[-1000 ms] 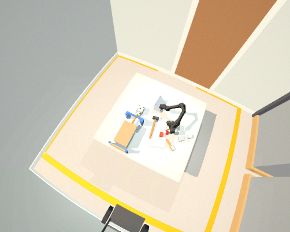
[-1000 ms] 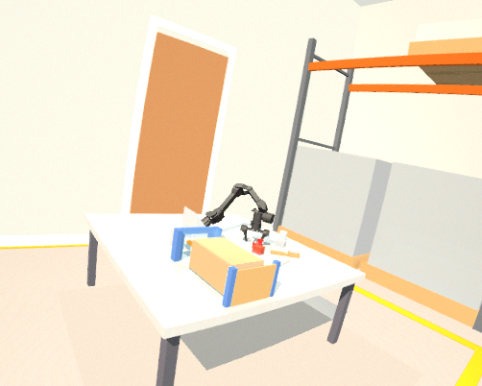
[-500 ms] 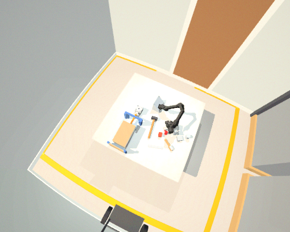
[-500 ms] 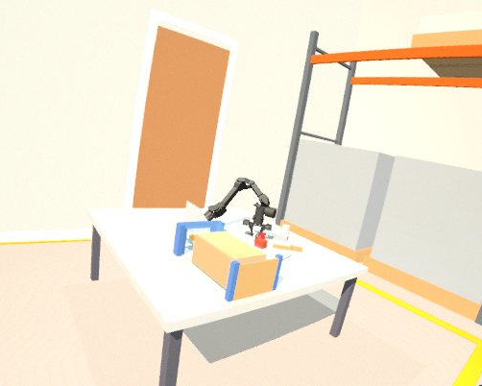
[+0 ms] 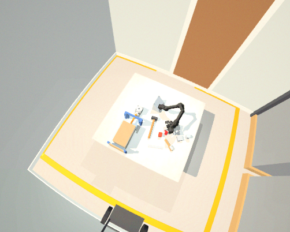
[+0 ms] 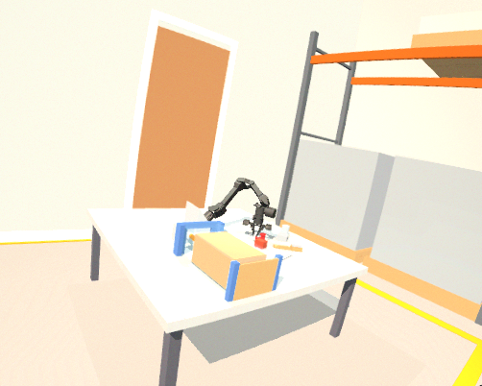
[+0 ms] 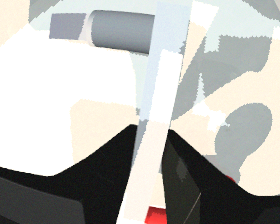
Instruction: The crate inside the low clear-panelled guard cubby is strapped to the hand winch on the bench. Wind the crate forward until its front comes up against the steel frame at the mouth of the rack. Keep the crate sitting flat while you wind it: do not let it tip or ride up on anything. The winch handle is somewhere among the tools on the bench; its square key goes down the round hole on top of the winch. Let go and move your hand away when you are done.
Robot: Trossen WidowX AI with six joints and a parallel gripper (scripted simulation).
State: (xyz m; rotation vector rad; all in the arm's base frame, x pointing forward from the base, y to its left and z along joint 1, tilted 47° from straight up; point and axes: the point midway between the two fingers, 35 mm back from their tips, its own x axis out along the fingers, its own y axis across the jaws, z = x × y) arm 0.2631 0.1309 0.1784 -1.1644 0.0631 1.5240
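My gripper tip is 6 cm short of the red grip, 2 cm to the left of it and 2 cm below it. The rest, counted from my gripper tip: bar: 30 cm ahead, 8 cm to the right, 1 cm below; winch handle: 1 cm to the right, 1 cm ahead, 1 cm above; brush: 22 cm ahead, 9 cm to the left, 1 cm above.
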